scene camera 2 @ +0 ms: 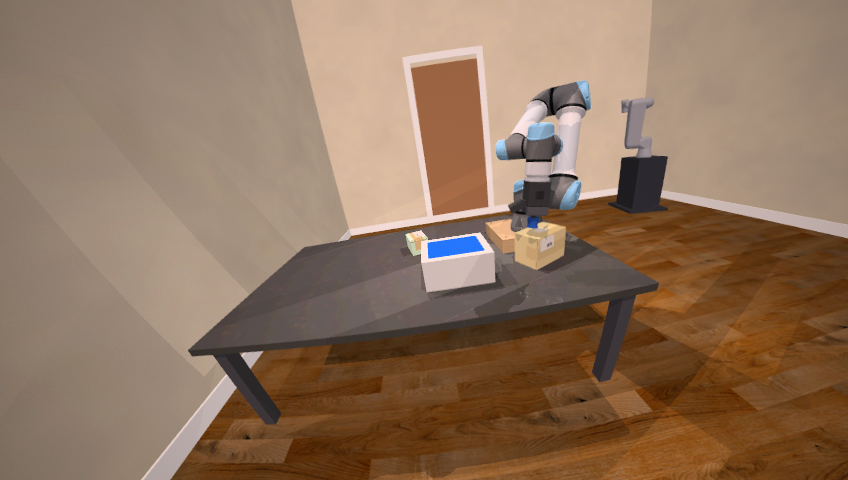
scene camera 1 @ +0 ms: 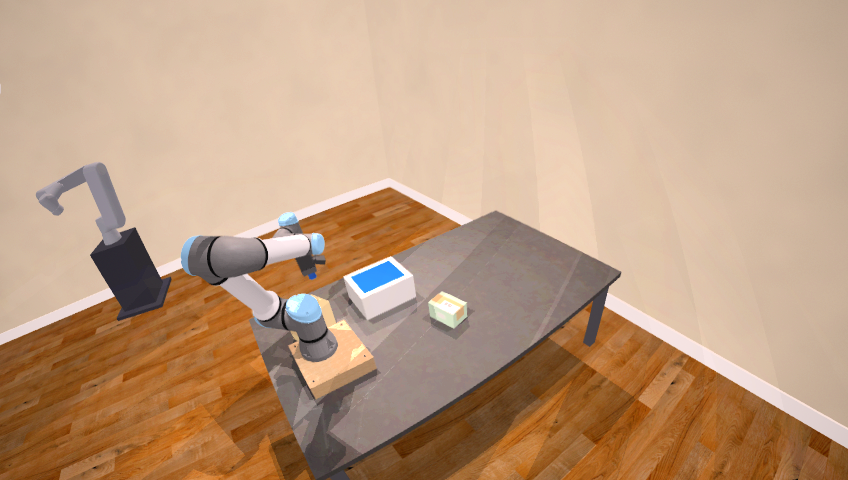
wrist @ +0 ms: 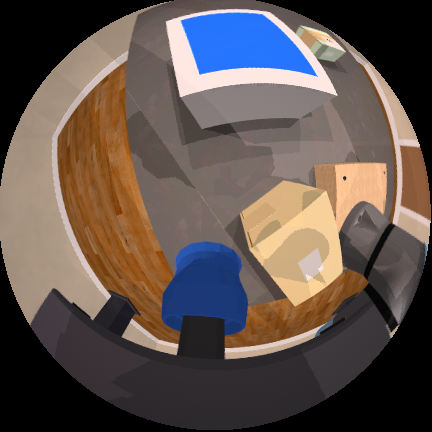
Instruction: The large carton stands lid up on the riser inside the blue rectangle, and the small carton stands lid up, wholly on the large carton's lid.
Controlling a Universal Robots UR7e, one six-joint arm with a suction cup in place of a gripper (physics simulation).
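The large tan carton [scene camera 1: 328, 313] [scene camera 2: 538, 252] [wrist: 287, 252] stands on the table near the arm's base; the arm partly hides it in scene camera 1. A white label shows on it; I cannot tell whether its lid is up. The small pale green carton [scene camera 1: 447, 310] [scene camera 2: 415, 243] [wrist: 322, 45] sits on the table beyond the riser, orange tape on it. The white riser [scene camera 1: 387, 299] [scene camera 2: 458, 276] [wrist: 255, 104] has the blue rectangle [scene camera 1: 377, 276] [scene camera 2: 455, 246] [wrist: 245, 45] on top, with no carton on it. My blue suction cup [scene camera 1: 312, 275] [scene camera 2: 533, 223] [wrist: 207, 252] is open, above the large carton's height, apart from it.
The wooden base block [scene camera 1: 345, 378] [scene camera 2: 501, 237] [wrist: 364, 186] under my arm is close to the large carton. The riser stands between the two cartons on the grey table [scene camera 1: 505, 267] [scene camera 2: 333, 297]. A second arm stands on a dark pedestal [scene camera 1: 127, 276] [scene camera 2: 641, 184] away from the table.
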